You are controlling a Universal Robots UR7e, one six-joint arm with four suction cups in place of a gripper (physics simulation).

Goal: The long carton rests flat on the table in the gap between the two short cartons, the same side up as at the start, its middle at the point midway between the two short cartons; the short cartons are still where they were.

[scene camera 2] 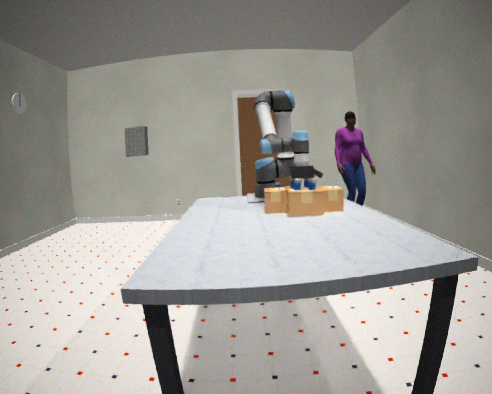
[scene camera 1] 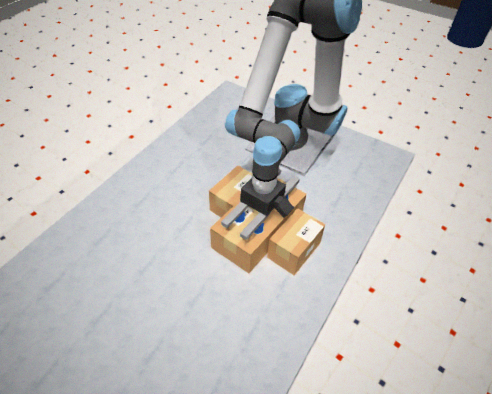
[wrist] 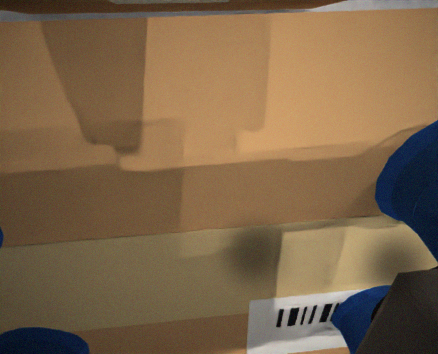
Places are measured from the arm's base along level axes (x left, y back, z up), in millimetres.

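Pixels of known places: hand, its tool point: (wrist: 203, 250).
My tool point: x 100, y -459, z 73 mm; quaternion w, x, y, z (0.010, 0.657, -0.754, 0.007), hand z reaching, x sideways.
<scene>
Ahead of a thing's pixels: the offset from my tool point to its top centre. "*": to the spot under its first point. Level surfaces: height alone.
The long carton @[dz +16, dx -2, dy -3 mm] (scene camera 1: 231, 239) (scene camera 2: 306, 206) (wrist: 310, 75) lies flat, label side up, between the two short cartons; I see no gap under it. In scene camera 1, one short carton @[dz +9, dx -126, dy +59 mm] (scene camera 1: 218, 199) (scene camera 2: 275, 201) is at its back left and the other short carton @[dz +9, dx +136, dy -19 mm] (scene camera 1: 294, 250) (scene camera 2: 334, 201) at its right. The long carton's front end sticks out past both. In the wrist view, a strip of table separates it from a short carton @[* dz -61, dx +93, dy +40 mm] (wrist: 50, 5) at the top edge. My gripper (scene camera 1: 262, 210) (scene camera 2: 303, 185) has its blue cups down on the long carton's top, shut on it. The arm partly hides the cartons' rear parts.
The arm's base plate (scene camera 1: 302, 161) stands behind the cartons on the grey table @[dz -96 mm] (scene camera 1: 165, 280) (scene camera 2: 280, 250). The table's long right edge runs past the right short carton. A person (scene camera 2: 351, 150) in a purple top stands beyond the table at the right.
</scene>
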